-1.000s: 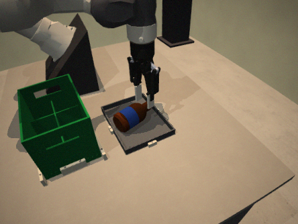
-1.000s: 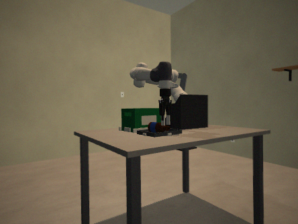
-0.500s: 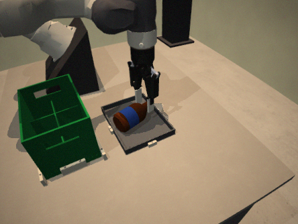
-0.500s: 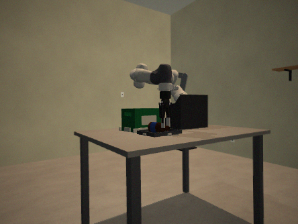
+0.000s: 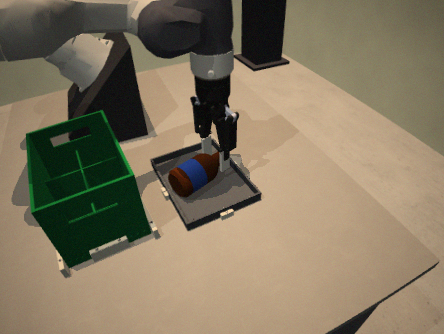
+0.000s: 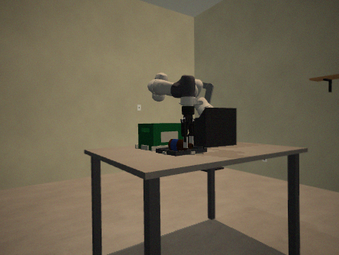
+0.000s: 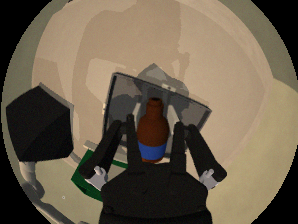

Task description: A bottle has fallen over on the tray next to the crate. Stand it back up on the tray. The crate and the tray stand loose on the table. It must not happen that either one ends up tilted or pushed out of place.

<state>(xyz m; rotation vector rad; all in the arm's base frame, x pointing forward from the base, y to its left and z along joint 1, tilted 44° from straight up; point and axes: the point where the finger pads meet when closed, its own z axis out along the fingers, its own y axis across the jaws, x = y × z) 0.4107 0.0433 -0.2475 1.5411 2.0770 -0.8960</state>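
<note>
Now: hand 5 cm to the left of the bottle, 2 cm short of it and 2 cm above it. From my hand the other things lie so: green crate: 31 cm to the right, 2 cm behind, 2 cm above; dark tray: 5 cm to the right, 5 cm below, 2 cm ahead.
</note>
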